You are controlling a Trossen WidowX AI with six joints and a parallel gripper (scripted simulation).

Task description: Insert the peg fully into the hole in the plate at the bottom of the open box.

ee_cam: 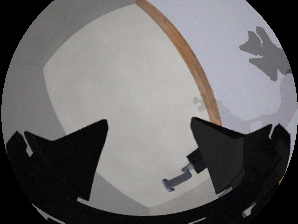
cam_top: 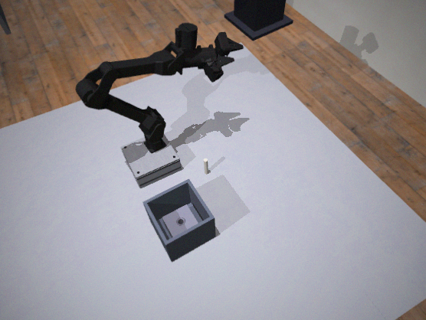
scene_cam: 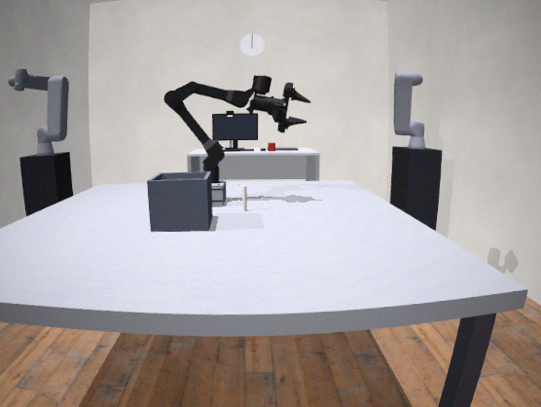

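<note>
My gripper is now 17 cm short of the pale peg, 21 cm to the left of it and 29 cm above it. Round my hand: grey plate 31 cm ahead, 40 cm to the right, 28 cm below.
</note>
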